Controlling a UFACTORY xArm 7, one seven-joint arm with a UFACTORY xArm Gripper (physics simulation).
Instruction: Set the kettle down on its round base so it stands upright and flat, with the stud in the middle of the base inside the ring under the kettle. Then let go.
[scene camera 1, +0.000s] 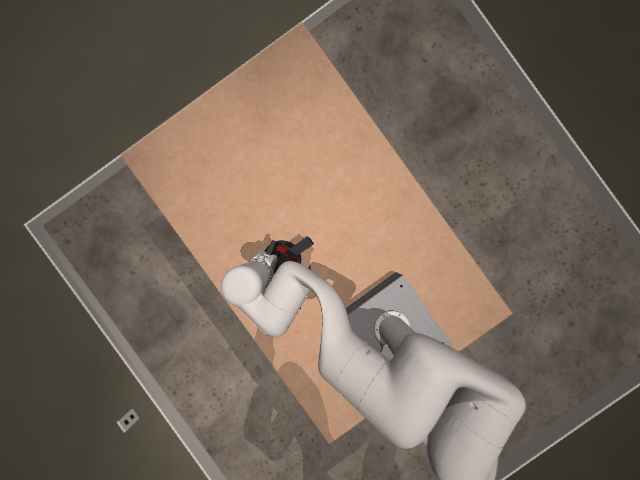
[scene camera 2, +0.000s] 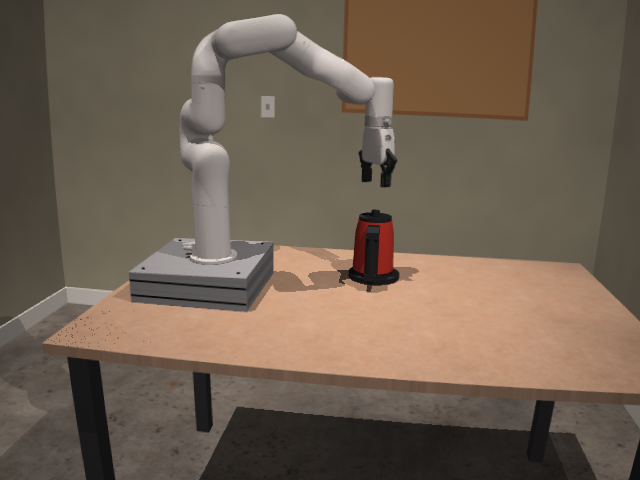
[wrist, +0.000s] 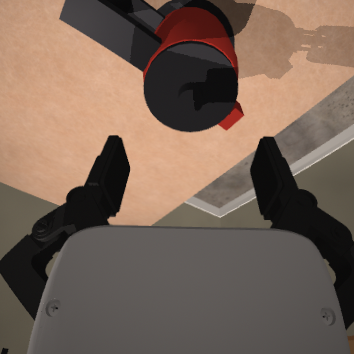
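What I see here is my own gripper (scene camera 2: 375, 184), and the wrist view gives me another look at the gripper (wrist: 189, 151).
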